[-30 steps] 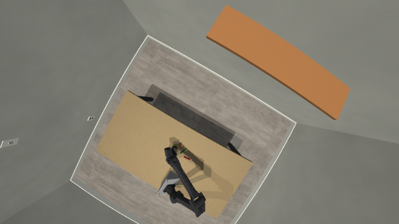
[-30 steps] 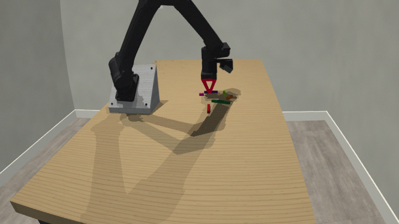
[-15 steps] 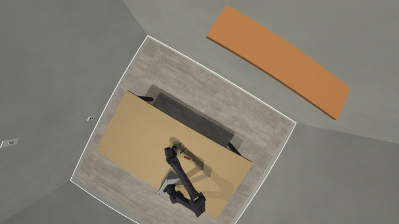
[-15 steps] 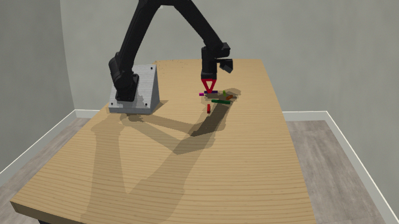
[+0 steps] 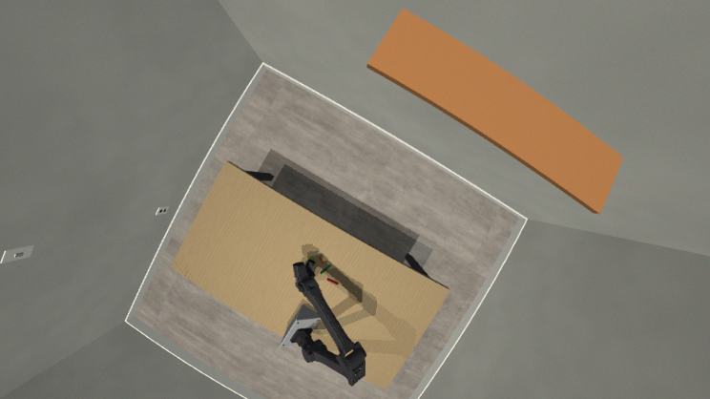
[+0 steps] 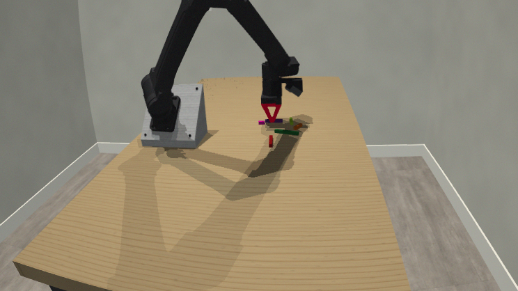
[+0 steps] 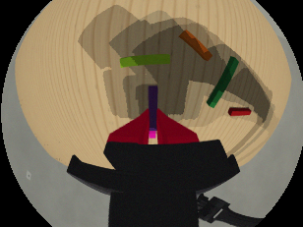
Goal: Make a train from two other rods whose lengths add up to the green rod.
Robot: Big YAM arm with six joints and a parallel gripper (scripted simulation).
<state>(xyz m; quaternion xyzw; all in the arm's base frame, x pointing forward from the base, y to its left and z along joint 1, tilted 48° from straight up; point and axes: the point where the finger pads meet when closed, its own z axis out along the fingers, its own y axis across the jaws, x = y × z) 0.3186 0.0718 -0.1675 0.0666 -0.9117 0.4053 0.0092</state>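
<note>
The purple rod lies 10 mm below my hand and 10 mm ahead of it. From my hand the other things lie so: magenta rod (40 mm behind, 10 mm below); orange rod (90 mm ahead, 30 mm to the right, 10 mm below); lime rod (60 mm ahead, 20 mm to the left, 10 mm below).
</note>
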